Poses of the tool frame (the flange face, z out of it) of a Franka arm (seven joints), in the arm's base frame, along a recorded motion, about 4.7 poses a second.
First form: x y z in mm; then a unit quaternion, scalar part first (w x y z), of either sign.
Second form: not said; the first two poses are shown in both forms.
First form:
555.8 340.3 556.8 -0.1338 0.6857 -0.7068 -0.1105
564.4 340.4 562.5 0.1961 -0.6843 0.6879 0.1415
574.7 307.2 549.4 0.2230 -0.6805 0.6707 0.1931
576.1 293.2 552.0 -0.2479 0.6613 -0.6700 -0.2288
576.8 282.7 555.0 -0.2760 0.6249 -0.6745 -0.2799
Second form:
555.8 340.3 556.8 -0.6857 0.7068 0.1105 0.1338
564.4 340.4 562.5 -0.6843 0.6879 0.1415 0.1961
574.7 307.2 549.4 -0.6805 0.6707 0.1931 0.2230
576.1 293.2 552.0 -0.6613 0.6700 0.2288 0.2479
576.8 282.7 555.0 -0.6249 0.6745 0.2799 0.2760

